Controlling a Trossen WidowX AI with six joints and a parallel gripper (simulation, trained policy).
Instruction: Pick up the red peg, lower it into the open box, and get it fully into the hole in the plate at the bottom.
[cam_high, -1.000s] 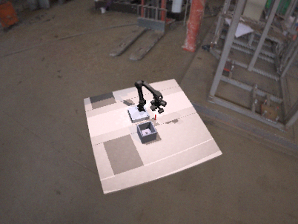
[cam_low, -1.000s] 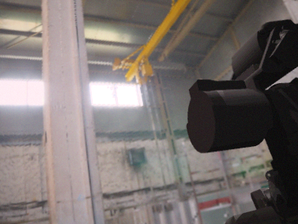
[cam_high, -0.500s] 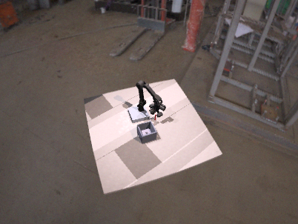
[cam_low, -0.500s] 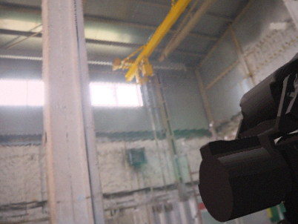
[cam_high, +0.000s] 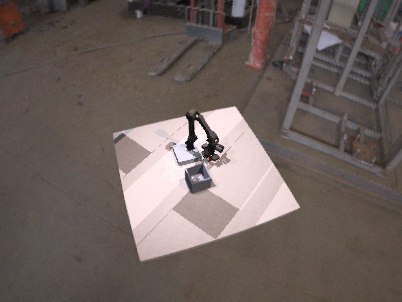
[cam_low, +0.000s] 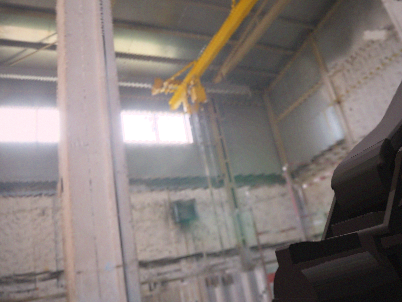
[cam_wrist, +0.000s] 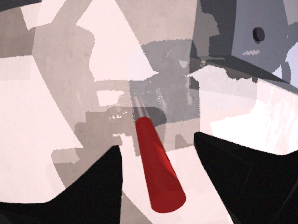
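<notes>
The red peg lies 10 mm ahead of my gripper tip and 10 mm above it. Round my gripper tip: pale plate 160 mm ahead, 200 mm to the right, 10 mm above.
</notes>
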